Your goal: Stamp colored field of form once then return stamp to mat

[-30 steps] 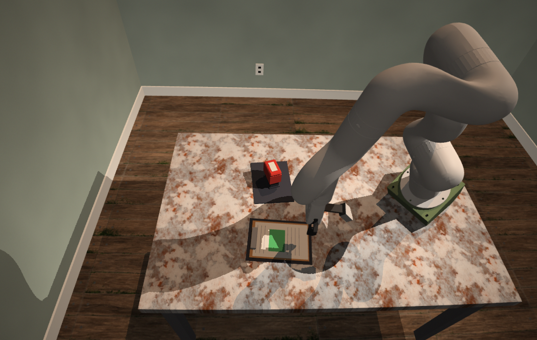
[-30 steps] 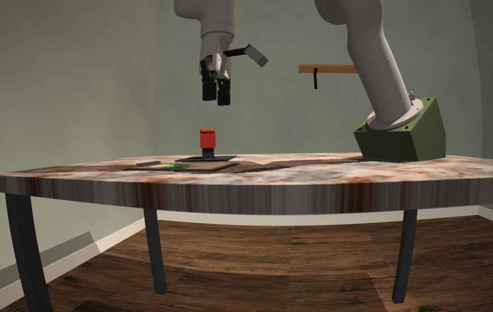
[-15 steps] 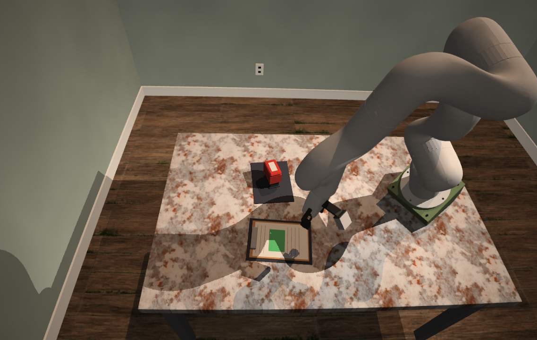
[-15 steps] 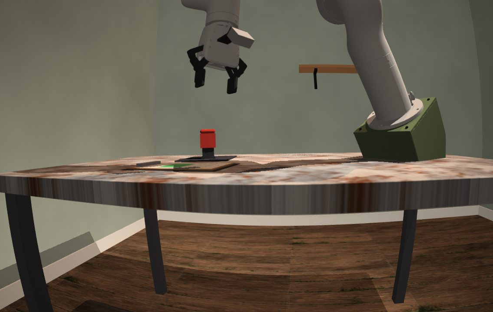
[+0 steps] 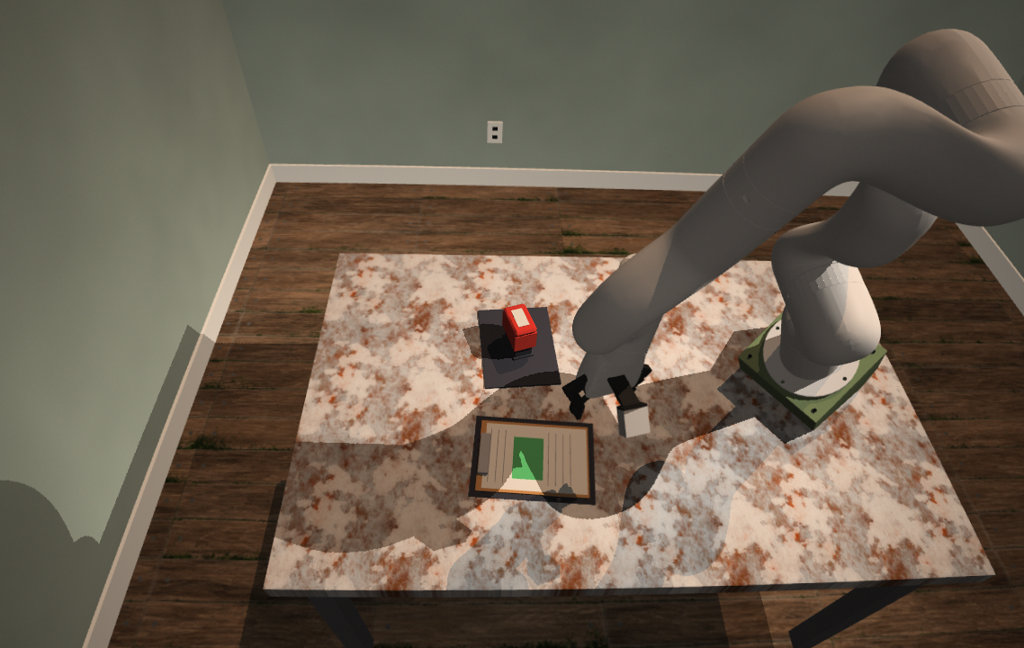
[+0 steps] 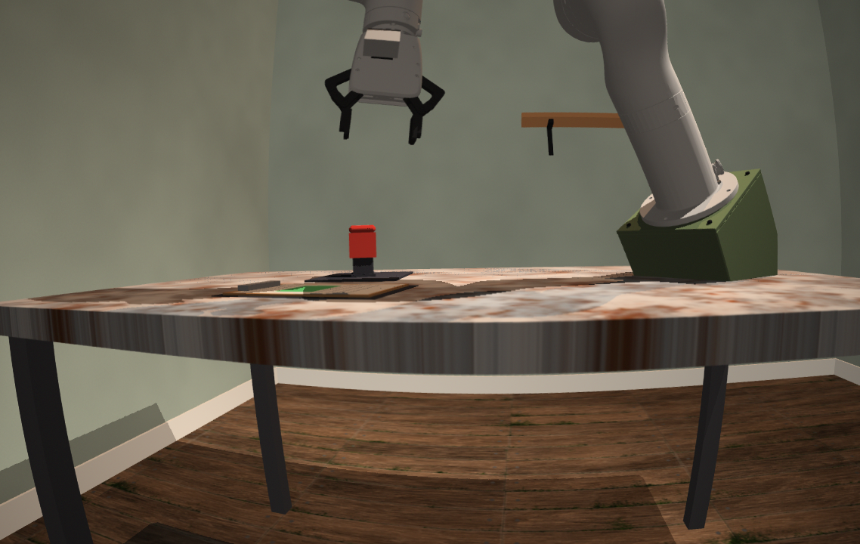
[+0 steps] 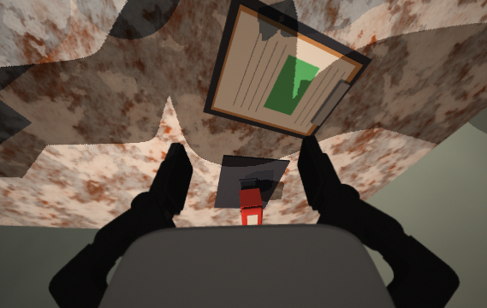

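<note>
Now: hand 27 cm to the left of the red stamp, 19 cm short of it and 16 cm above it. The rest, counted from my hand: form (21 cm below, 11 cm ahead, 2 cm to the left); black base (27 cm to the right, 20 cm below, 19 cm ahead); dark mat (27 cm to the right, 21 cm below, 19 cm ahead).
</note>
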